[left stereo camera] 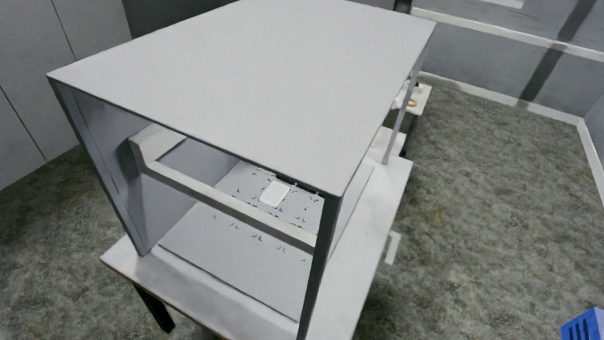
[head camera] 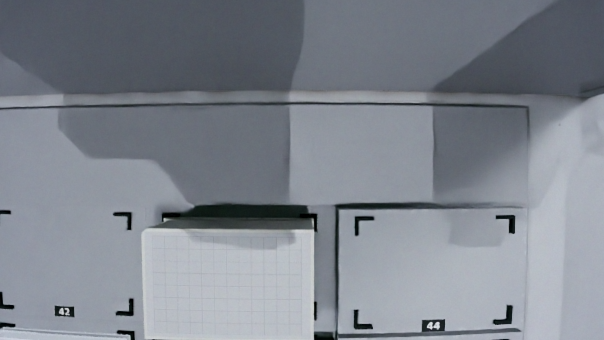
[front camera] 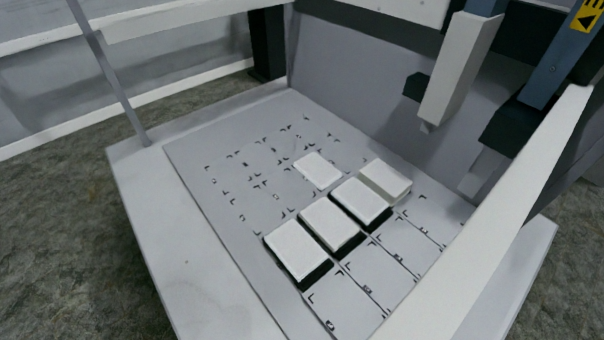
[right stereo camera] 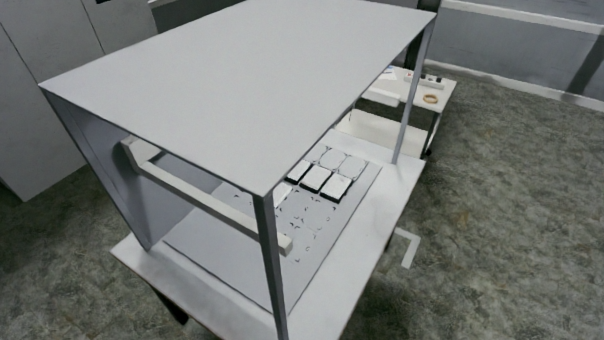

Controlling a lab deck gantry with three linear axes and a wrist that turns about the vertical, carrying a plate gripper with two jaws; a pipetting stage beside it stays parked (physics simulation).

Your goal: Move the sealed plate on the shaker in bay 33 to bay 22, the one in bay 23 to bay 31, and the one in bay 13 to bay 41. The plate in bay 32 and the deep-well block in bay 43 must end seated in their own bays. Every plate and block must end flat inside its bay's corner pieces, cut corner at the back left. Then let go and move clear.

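Where they show: gripper, fingertip midpoint: [front camera: 475, 180]; robot's base at its link origin: [left stereo camera: 304, 261] [front camera: 206, 168] [right stereo camera: 297, 261].
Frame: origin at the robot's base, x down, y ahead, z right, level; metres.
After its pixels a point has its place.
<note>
Three sealed white plates sit on black shakers: bay 33 [front camera: 360, 201] @[x -0.037, y 0.402, z -0.248 m] [right stereo camera: 299, 171] @[x -0.037, y 0.375, z -0.229 m], bay 23 [front camera: 331, 223] @[x -0.037, y 0.401, z -0.146 m] [right stereo camera: 316, 177] @[x -0.037, y 0.382, z -0.142 m] and bay 13 [front camera: 297, 248] @[x -0.036, y 0.399, z -0.044 m] [right stereo camera: 336, 186] @[x -0.037, y 0.379, z -0.039 m]. A thin white plate [front camera: 317, 170] @[x -0.014, y 0.236, z -0.251 m] [left stereo camera: 275, 193] @[x -0.014, y 0.225, z -0.252 m] [right stereo camera: 283, 194] @[x -0.014, y 0.234, z -0.223 m] lies in bay 32; its back edge shows at the head view's lower left. The tall deep-well block [front camera: 386, 179] @[x -0.042, y 0.401, z -0.356 m] [head camera: 228, 282] @[x -0.042, y 0.393, z -0.367 m] stands in bay 43, its lower part cut off in the head view. My gripper's dark head is at the right in the front view, high above the deck's back right; its jaws cannot be made out.
The parked pipetting stage [front camera: 460, 70] hangs near the back wall [front camera: 345, 70] @[x -0.183, y 0.067, z -0.520 m]. A pale beam [front camera: 480, 215] @[x -0.400, y 0.610, z -0.060 m] [left stereo camera: 225, 202] @[x -0.400, y -0.174, z -0.179 m] [right stereo camera: 205, 197] @[x -0.400, y -0.162, z -0.186 m] crosses above the deck. Bay 44 [head camera: 430, 272] @[x -0.014, y 0.552, z -0.363 m] has a raised pad right of the block. Bay 42's label [head camera: 64, 311] @[x 0.000, y 0.228, z -0.318 m] shows left of it.
</note>
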